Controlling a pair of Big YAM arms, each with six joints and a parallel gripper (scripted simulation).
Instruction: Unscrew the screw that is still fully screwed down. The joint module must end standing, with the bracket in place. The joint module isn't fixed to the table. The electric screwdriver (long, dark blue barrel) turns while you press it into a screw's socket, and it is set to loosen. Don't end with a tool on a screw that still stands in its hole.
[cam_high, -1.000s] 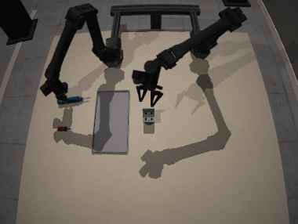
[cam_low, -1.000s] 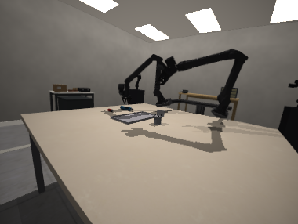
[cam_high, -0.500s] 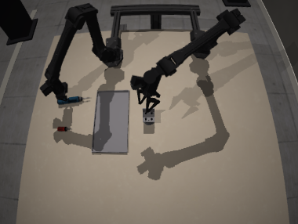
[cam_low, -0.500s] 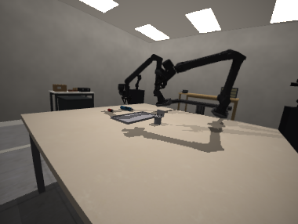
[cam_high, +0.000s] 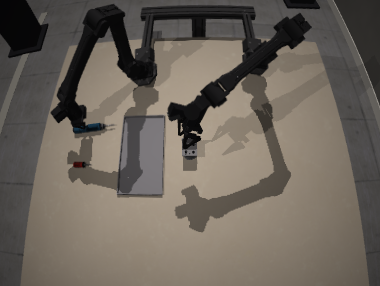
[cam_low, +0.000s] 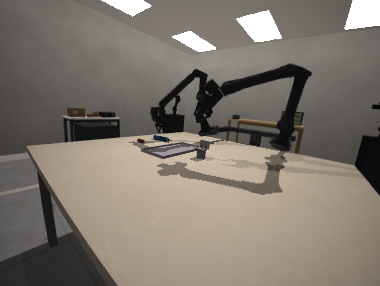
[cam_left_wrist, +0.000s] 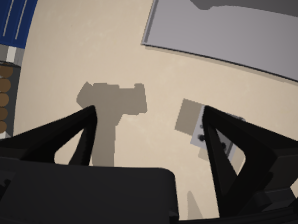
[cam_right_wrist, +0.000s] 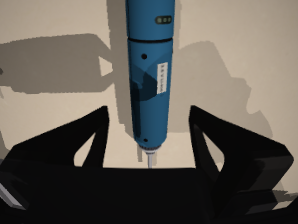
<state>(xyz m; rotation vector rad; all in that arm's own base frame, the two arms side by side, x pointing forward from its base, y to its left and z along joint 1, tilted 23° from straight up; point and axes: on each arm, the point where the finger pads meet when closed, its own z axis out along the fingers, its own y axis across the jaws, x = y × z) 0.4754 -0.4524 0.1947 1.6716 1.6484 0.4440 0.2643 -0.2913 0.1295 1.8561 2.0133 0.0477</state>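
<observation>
Now: the grey bracket 40 mm behind my left hand, 30 mm to the left of it and 180 mm below it. From my left hand the other things lie so: joint module: 40 mm behind, 30 mm to the left, 230 mm below; flat grey tray: 70 mm behind, 210 mm to the right, 250 mm below; red-handled tool: 40 mm behind, 530 mm to the right, 240 mm below.
</observation>
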